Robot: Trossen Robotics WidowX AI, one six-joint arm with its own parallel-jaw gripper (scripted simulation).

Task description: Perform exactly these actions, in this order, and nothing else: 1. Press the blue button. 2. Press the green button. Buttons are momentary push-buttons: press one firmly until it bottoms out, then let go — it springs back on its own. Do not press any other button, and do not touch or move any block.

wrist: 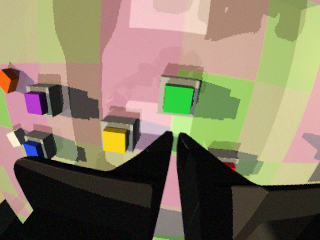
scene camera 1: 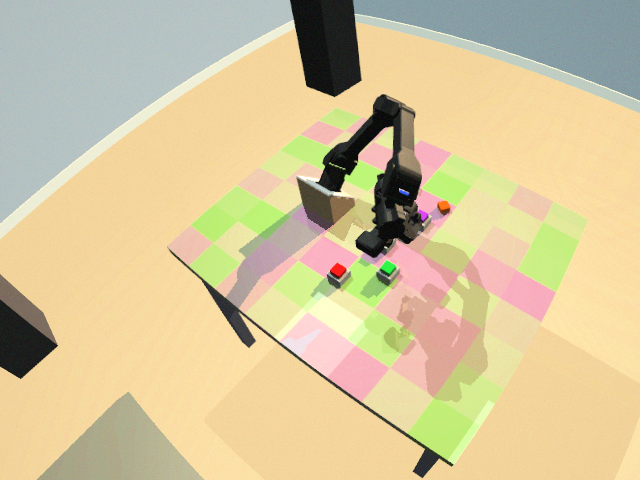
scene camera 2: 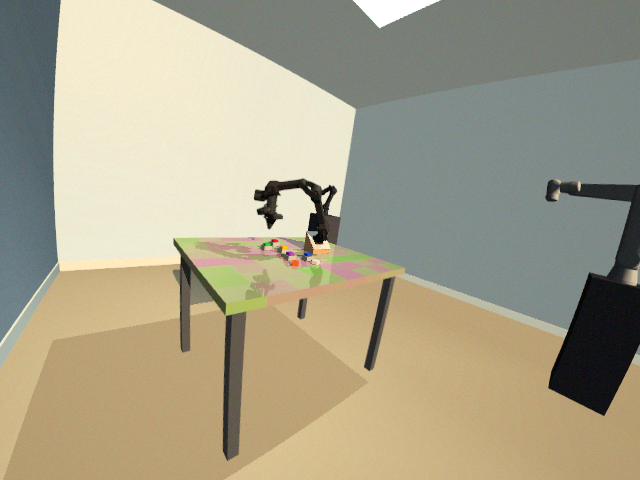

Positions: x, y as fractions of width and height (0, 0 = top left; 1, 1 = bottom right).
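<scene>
There's a green button (wrist: 0.55, 0.41) that I can see, and then there's my gripper (scene camera 1: 0.61, 0.51), which you'd also spot in the wrist view (wrist: 0.55, 0.58); the gripper's shut and it's holding nothing.
</scene>
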